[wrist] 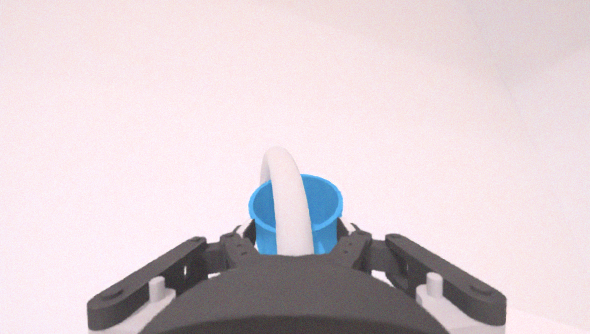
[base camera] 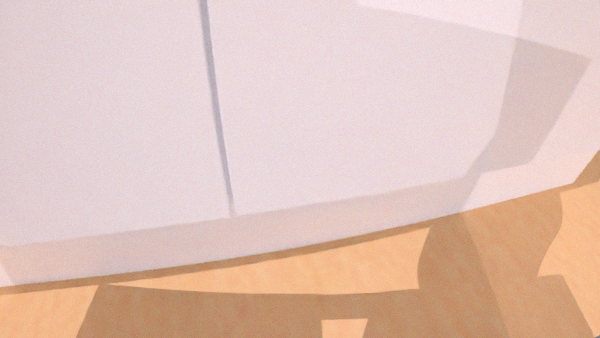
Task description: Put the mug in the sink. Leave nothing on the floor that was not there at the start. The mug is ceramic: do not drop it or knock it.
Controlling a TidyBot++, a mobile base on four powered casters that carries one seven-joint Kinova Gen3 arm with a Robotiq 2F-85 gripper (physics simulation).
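Frame: origin at the arm's base, x right, y ahead, z up, level; centimetres.
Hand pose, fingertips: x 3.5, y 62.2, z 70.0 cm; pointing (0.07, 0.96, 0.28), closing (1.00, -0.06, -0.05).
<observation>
Each offset is from my fingertips to the centre of the thing. "pt": to the spot under its first point. Level surfaces: height alone.
A blue mug @(dx +0.7, dy +2.8, dz -1.2 cm) (wrist: pixel 326 200) is at the lower middle of the wrist view, its round open rim showing. My gripper (wrist: pixel 296 229) is shut on the mug, one finger against each side. A thick white arched tube, which looks like a faucet spout @(pt dx -0.4, dy -4.2, dz +1.4 cm) (wrist: pixel 291 210), passes between the camera and the mug and hides part of its rim and body. Whether it touches the mug or the gripper I cannot tell. The mug's lower part is hidden behind the gripper's body. The sink's outline cannot be made out against the pale background. The base camera shows neither the mug nor the gripper.
In the base camera, a white cabinet front @(pt dx -0.3, dy -34.3, dz -86.9 cm) (base camera: pixel 350 125) with a dark vertical seam @(pt dx -9.0, dy -34.3, dz -86.2 cm) (base camera: pixel 217 115) stands close ahead over the wooden floor @(dz -109.6 cm) (base camera: pixel 280 275). Shadows fall on the floor and on the cabinet's right part. Faint pale edges show at the upper right of the wrist view.
</observation>
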